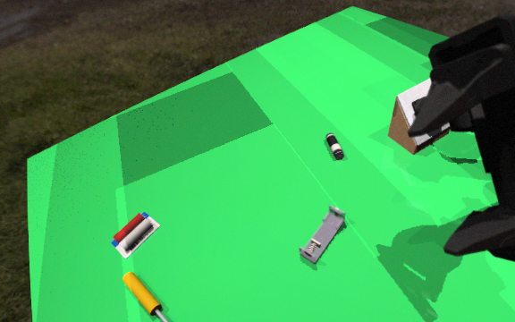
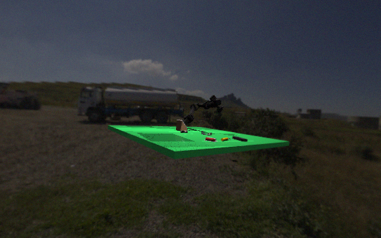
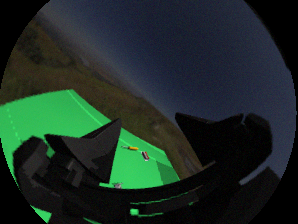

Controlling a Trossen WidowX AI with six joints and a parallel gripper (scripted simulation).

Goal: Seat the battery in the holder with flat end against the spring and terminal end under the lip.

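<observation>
Right now my gripper tip is 310 mm to the left of the battery, 310 mm above it and 160 mm past it. Round my gripper tip: yellow-handled screwdriver (310 mm below, 290 mm ahead, 170 mm to the right); dark bar (300 mm below, 300 mm ahead, 20 mm to the right); white card (340 mm to the right, 310 mm below, 300 mm ahead).
</observation>
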